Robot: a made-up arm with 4 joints. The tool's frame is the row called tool.
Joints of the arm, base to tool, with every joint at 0 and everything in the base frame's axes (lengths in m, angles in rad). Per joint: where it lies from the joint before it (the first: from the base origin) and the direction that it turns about. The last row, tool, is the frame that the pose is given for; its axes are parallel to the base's.
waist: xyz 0 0 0.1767 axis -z
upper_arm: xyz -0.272 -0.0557 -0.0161 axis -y
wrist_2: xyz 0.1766 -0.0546 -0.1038 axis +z
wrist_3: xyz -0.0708 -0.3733 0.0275 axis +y
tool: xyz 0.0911 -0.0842 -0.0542
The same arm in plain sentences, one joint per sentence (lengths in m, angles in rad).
The arm has four revolute joints in a row. What follows holds with every joint at zero, and every direction is one of the base frame's. The first joint is mounted 0.1767 m along +z from the base frame's origin and rotates about -z. The second joint is mounted 0.2720 m along -x and 0.0557 m along -y and 0.0161 m along -z from the first joint and rotates about -y. The third joint is mounted 0.1766 m along +x and 0.0546 m along -y and 0.1038 m along -z from the second joint and rotates about +z. The fourth joint is mounted 0.0708 m along -x and 0.3733 m along -y and 0.0275 m along +z from the third joint and rotates about +y. The tool frame, which is the frame that the pose is given for, is mounted 0.0911 m along +x and 0.0842 m along -y and 0.0542 m along -z from the fourth joint; its axes are parallel to the base frame's.
